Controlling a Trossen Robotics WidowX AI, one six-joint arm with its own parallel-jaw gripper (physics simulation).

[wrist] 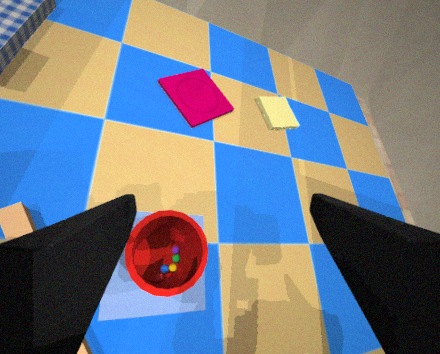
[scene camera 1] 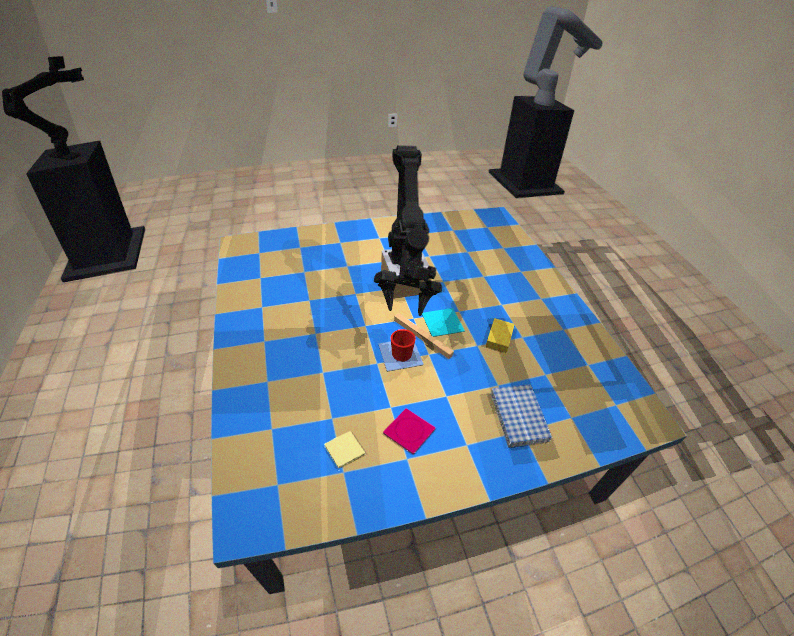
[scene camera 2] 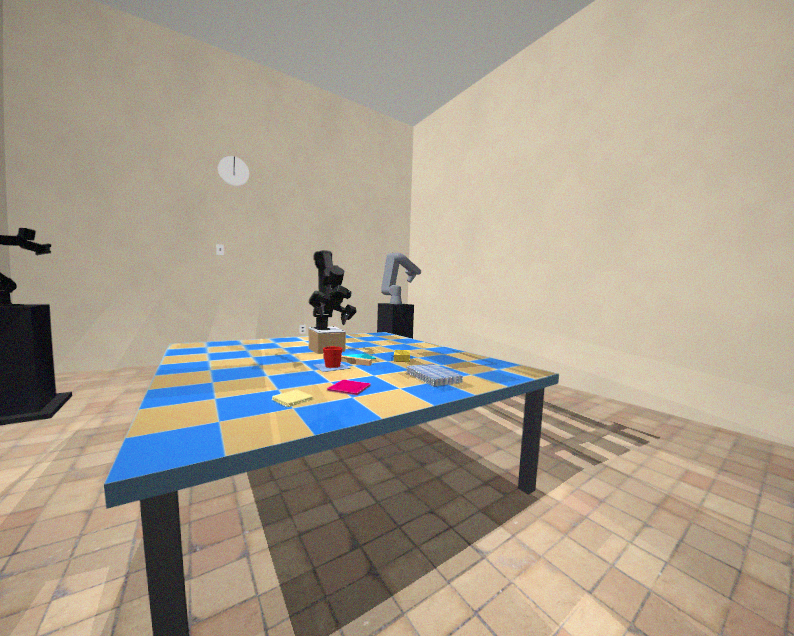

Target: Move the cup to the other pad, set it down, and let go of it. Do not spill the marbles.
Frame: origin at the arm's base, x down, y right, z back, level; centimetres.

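Seen in the pictures: gripper, fingertip midpoint: (wrist: 224, 202) (scene camera 1: 405, 313) (scene camera 2: 333, 320); arm's base, origin of the base link: (scene camera 1: 399, 257) (scene camera 2: 321, 328).
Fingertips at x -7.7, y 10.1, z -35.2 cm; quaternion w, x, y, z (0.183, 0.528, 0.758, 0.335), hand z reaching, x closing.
Note:
Pixels of each thing's top centre, then the offset from my fingertips to it. "pt": a spot on its surface instead.
- red cup, middle of its top: (wrist: 169, 250) (scene camera 1: 403, 337) (scene camera 2: 332, 348) dy -0.4, dx +10.9, dz +1.1 cm
- pale lavender pad, surface spot: (wrist: 150, 310) pt dy -1.0, dx +18.0, dz +6.4 cm
- flat magenta pad, middle of its top: (wrist: 198, 94) (scene camera 1: 409, 429) (scene camera 2: 349, 385) dy +6.1, dx +17.5, dz -25.1 cm
- wooden bar, surface spot: (scene camera 1: 424, 336) pt dy -8.9, dx +16.2, dz +4.7 cm
- cyan sheet, middle of its top: (scene camera 1: 442, 321) (scene camera 2: 359, 356) dy -18.0, dx +18.0, dz +11.0 cm
- checked cloth block, middle of its top: (scene camera 1: 521, 411) (scene camera 2: 433, 370) dy -24.7, dx +15.8, dz -29.8 cm
- pale yellow block, middle of its top: (wrist: 280, 110) (scene camera 1: 344, 448) (scene camera 2: 292, 395) dy +23.8, dx +17.2, dz -26.0 cm
A red cup (scene camera 1: 402, 345) (scene camera 2: 332, 357) (wrist: 142, 250) stands upright on a pale lavender pad (scene camera 1: 392, 365) (wrist: 150, 310). Several small marbles (wrist: 175, 258) lie at its bottom, seen in the wrist view. A flat magenta pad (scene camera 1: 409, 430) (scene camera 2: 349, 386) (wrist: 197, 97) with a circle outline lies nearer the table's front edge, apart from the cup. My gripper (scene camera 1: 405, 311) (wrist: 224, 202) is open and empty, above the table and behind the cup in scene camera 1. In the wrist view the cup shows beside the left finger, off-centre between the fingers.
A wooden bar (scene camera 1: 424, 336) lies close beside the cup, with a cyan sheet (scene camera 1: 442, 321) behind it. A yellow block (scene camera 1: 500, 335) and a checked cloth block (scene camera 1: 520, 415) lie to the right. A pale yellow block (scene camera 1: 344, 449) (wrist: 277, 112) lies beside the magenta pad.

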